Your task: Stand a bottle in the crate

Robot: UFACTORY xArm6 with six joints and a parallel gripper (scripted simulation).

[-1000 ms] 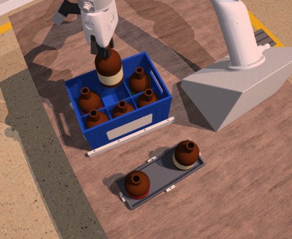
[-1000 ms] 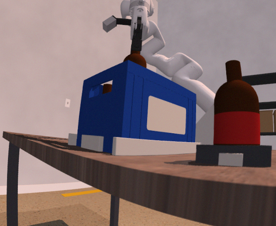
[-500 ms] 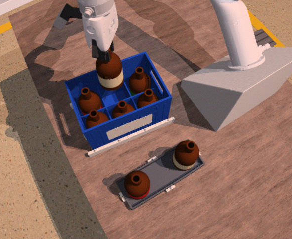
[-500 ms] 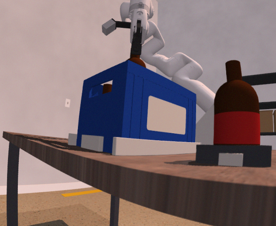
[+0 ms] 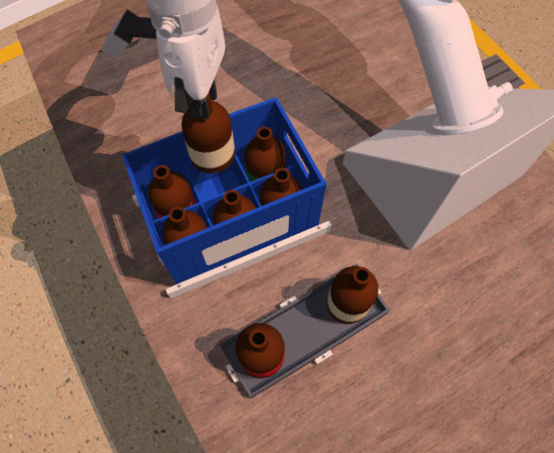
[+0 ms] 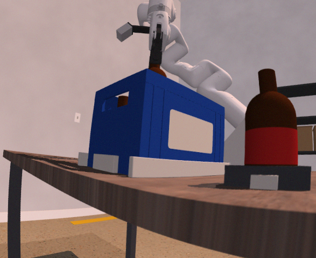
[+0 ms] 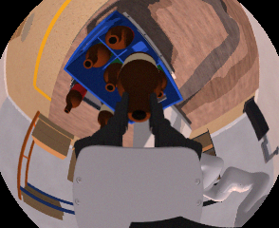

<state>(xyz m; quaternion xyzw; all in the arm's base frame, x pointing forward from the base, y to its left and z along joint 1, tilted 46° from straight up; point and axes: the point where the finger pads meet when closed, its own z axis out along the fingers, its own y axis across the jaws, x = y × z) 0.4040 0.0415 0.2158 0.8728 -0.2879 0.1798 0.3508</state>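
My gripper is now 210 mm above the blue crate and 40 mm to the right of it. The rest, counted from my hand: grey tray: 300 mm to the left, 290 mm below, 30 mm behind; then cream-labelled bottle: 290 mm to the left, 210 mm below, 120 mm behind; then red-labelled bottle: 300 mm to the left, 210 mm below, 60 mm ahead.
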